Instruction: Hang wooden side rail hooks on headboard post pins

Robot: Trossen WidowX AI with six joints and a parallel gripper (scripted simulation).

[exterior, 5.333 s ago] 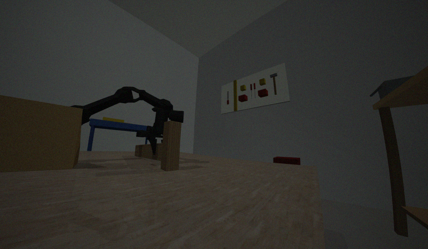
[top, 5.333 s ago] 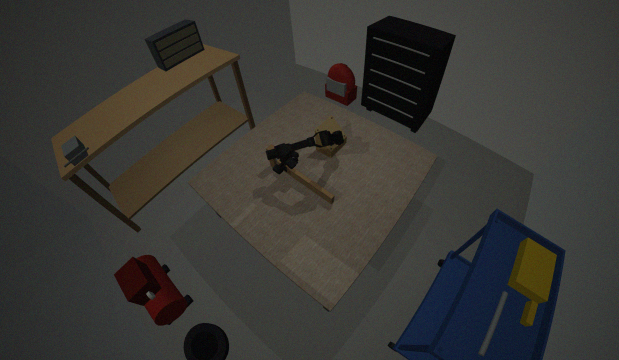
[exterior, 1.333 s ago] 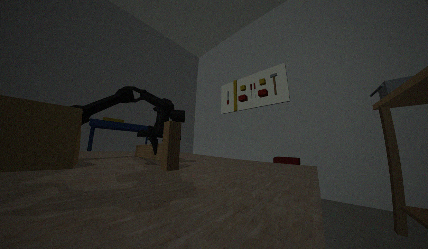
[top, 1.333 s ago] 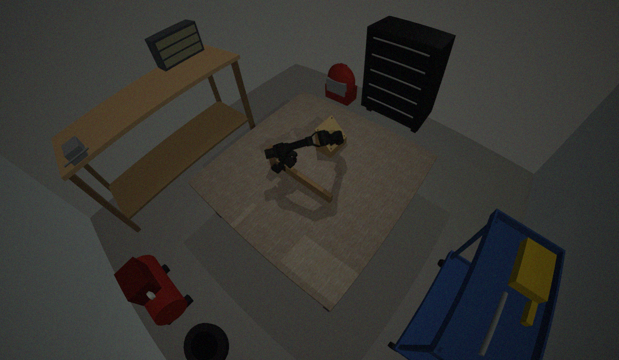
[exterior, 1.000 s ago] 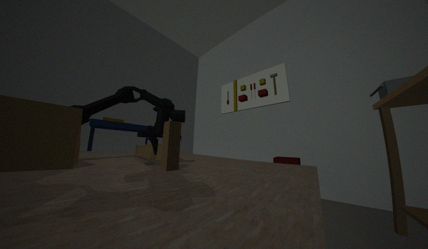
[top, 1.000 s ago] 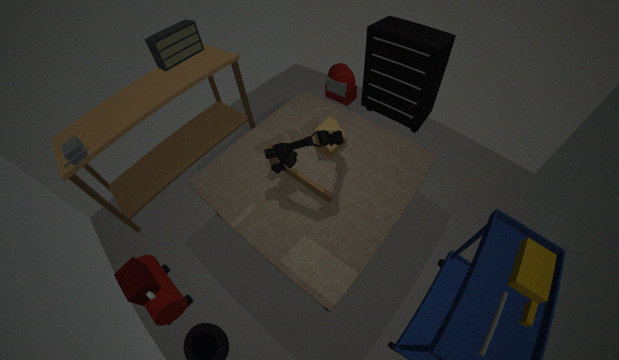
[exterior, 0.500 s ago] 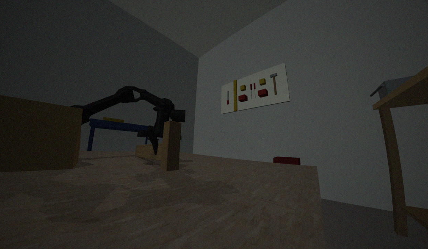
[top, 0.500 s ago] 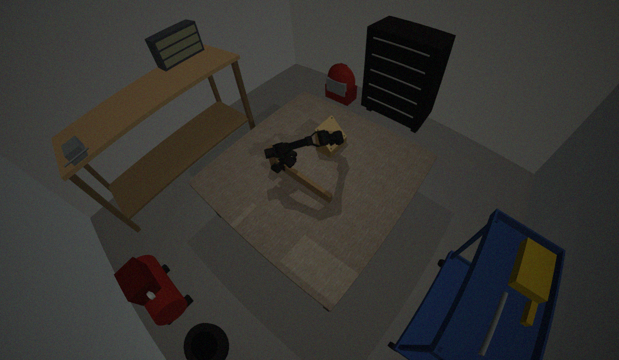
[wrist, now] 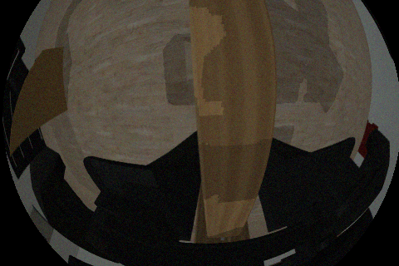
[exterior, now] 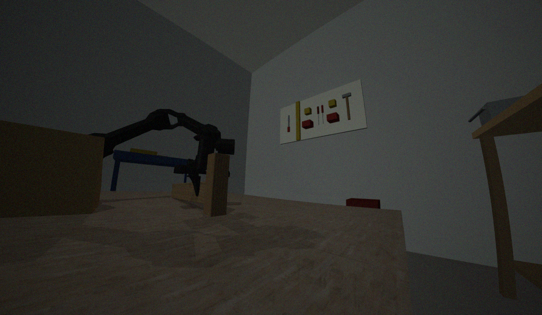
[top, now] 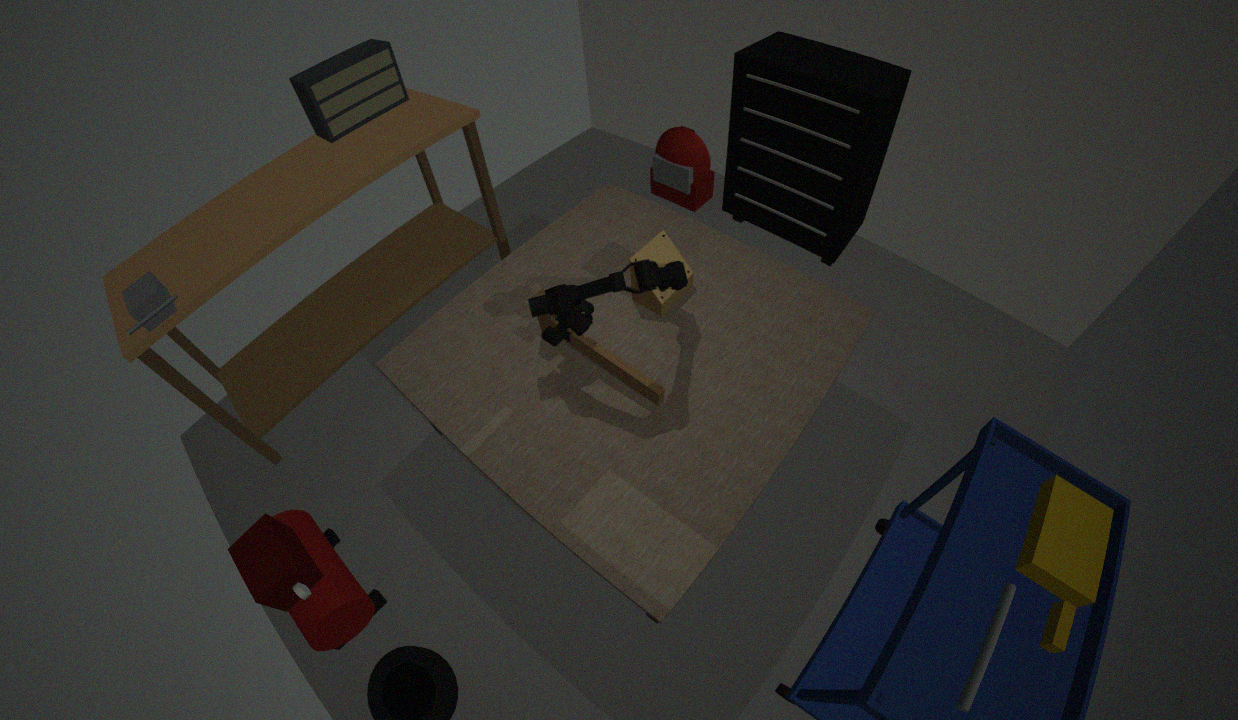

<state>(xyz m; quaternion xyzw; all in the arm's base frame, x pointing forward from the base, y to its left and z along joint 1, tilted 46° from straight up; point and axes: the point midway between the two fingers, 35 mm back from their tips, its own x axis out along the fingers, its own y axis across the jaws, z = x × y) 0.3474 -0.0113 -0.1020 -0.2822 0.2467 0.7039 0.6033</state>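
Right now the post is 1 cm ahead of my gripper tip, 10 cm to the right of it and 4 cm above it.
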